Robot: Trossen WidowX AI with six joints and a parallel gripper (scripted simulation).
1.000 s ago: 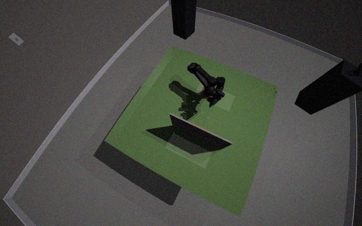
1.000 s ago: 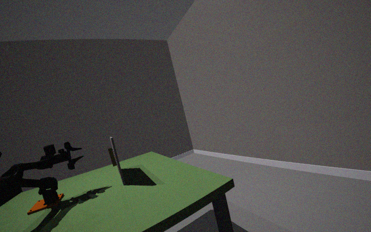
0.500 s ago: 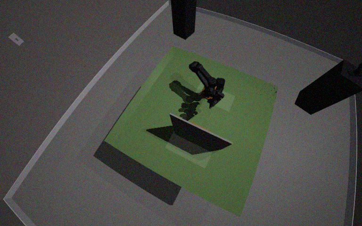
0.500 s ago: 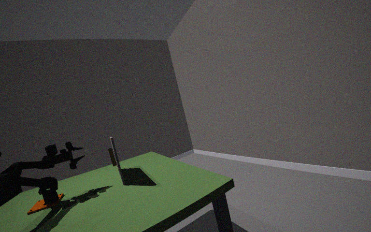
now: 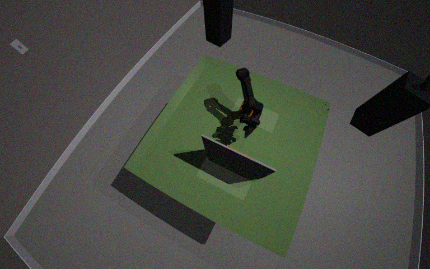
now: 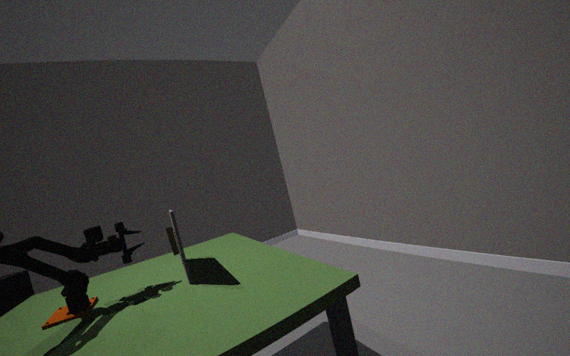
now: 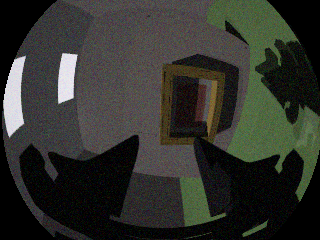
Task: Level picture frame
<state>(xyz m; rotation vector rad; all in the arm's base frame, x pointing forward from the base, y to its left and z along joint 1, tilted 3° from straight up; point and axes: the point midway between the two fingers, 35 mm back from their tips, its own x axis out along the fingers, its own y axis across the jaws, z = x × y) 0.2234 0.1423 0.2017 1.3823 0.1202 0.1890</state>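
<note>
Right now my gripper tip is 13 cm short of the picture frame, 2 cm to the right of it and 5 cm above it. Also, from my gripper tip: wall panel 14 cm ahead, 3 cm to the left, 6 cm below.
</note>
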